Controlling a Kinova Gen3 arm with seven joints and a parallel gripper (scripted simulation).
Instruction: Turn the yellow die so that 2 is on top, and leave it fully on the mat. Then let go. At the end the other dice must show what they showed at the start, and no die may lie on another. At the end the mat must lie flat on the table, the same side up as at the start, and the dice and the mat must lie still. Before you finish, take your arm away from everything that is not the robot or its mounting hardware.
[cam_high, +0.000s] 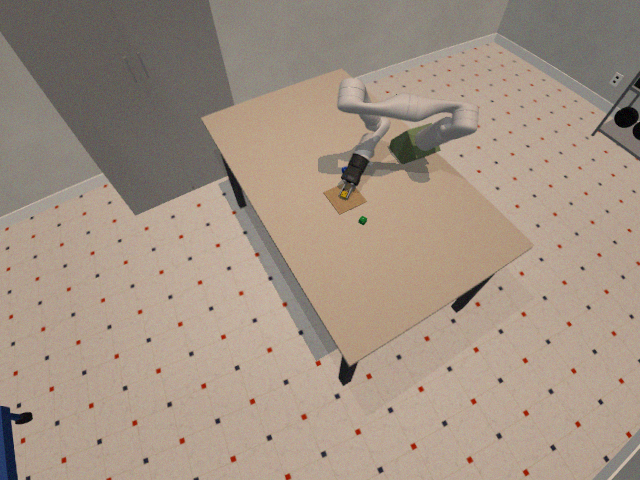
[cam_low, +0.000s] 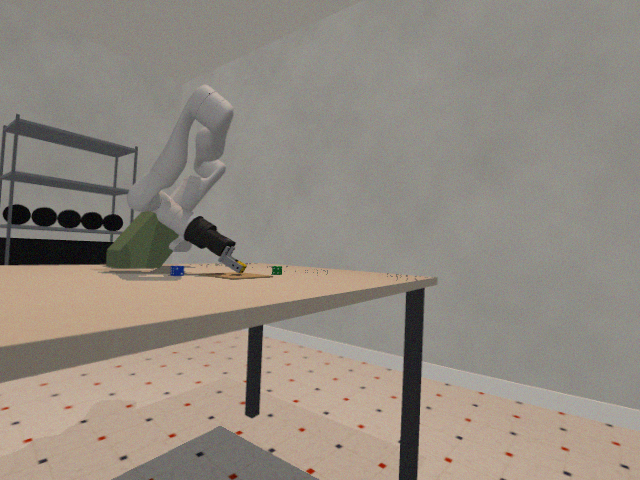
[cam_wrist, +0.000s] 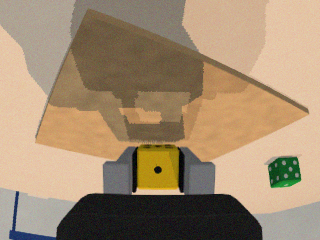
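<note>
Right now the yellow die is right at my hand. From my hand the other things lie so: blue die (60 mm behind, 140 mm to the right, 20 mm below); then brown mat (30 mm below); then green die (20 mm behind, 150 mm to the left, 20 mm below).
</note>
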